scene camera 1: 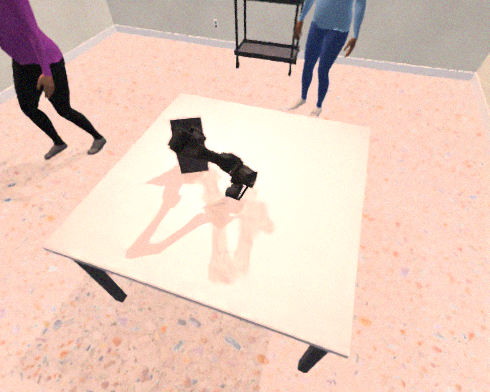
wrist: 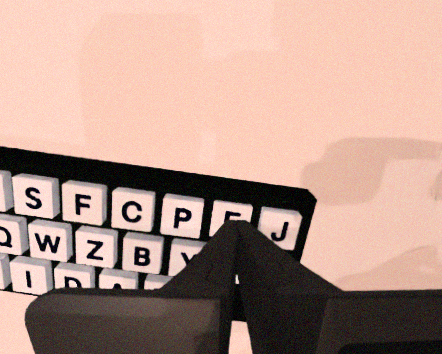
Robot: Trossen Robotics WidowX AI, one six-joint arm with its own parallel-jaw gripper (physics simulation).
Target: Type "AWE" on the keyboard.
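Places are measured from the arm's base along level axes (x ahead, y left, z up), in millimetres.
Where they show: gripper, fingertip midpoint: (scene camera 1: 239, 193) (wrist: 235, 229).
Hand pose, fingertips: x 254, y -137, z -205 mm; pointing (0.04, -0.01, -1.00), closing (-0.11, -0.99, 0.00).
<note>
After its pixels a point has its place.
The black keyboard (wrist: 150, 176) {x 279, y -105, z -207 mm} with white keys lies at a slant across the lower left and middle of the wrist view. In the top row the E key (wrist: 231, 208) {x 263, y -137, z -205 mm} is partly covered by my fingertips, between P and J. The W key (wrist: 48, 244) {x 255, y -58, z -202 mm} is in the second row at the left. The A key (wrist: 118, 278) {x 236, y -85, z -202 mm} is in the lower row, its lower part hidden by my gripper. My gripper (wrist: 235, 229) {x 254, y -138, z -205 mm} (scene camera 1: 240, 192) {x 254, y -138, z -205 mm} is shut with nothing held. Its tips overlap the lower part of the E key; whether they touch it I cannot tell. The keyboard is hard to make out in the scene view.
The arm's base stands on a black plate (scene camera 1: 194, 164) {x -9, y -35, z -161 mm} on the large white table (scene camera 1: 310, 225) {x 612, y -240, z -218 mm}. Shadows of the arm fall across the tabletop. A person in purple (scene camera 1: 30, 40) stands left of the table, one in blue (scene camera 1: 332, 20) behind it, near a black cart (scene camera 1: 265, 56).
</note>
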